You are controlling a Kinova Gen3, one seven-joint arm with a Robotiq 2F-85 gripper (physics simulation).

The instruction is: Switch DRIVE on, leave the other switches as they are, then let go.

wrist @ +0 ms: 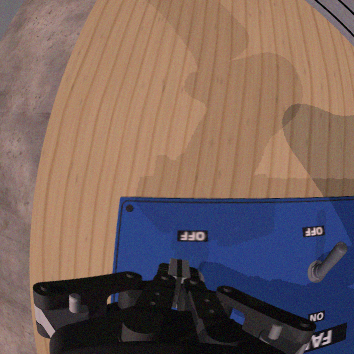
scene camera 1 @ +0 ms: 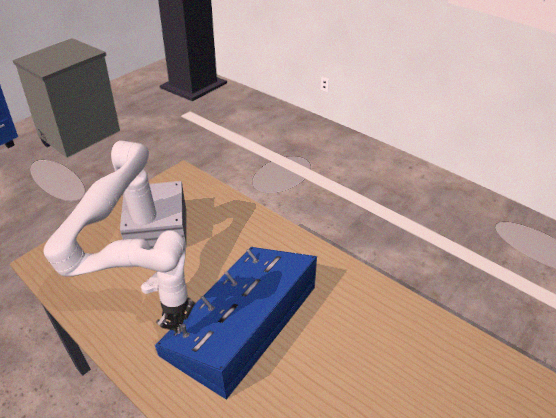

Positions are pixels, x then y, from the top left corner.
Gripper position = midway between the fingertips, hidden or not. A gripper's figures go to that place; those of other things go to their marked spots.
Labels:
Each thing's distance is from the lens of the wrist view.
my gripper (wrist: 176, 270): 18 cm
blue switch panel (wrist: 270, 248): 22 cm

